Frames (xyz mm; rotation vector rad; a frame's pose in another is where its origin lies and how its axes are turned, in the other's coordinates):
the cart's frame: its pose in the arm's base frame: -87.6 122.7 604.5 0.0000 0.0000 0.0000
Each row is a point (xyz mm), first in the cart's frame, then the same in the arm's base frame.
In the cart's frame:
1: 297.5 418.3 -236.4
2: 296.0 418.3 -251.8
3: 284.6 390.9 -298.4
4: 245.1 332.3 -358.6
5: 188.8 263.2 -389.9
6: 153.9 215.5 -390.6
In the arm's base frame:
1: 209.9 541.0 368.1
2: 208.4 541.0 352.7
3: 197.0 513.6 306.1
4: 157.5 455.0 245.9
5: 101.2 385.9 214.6
6: 66.3 338.2 213.9

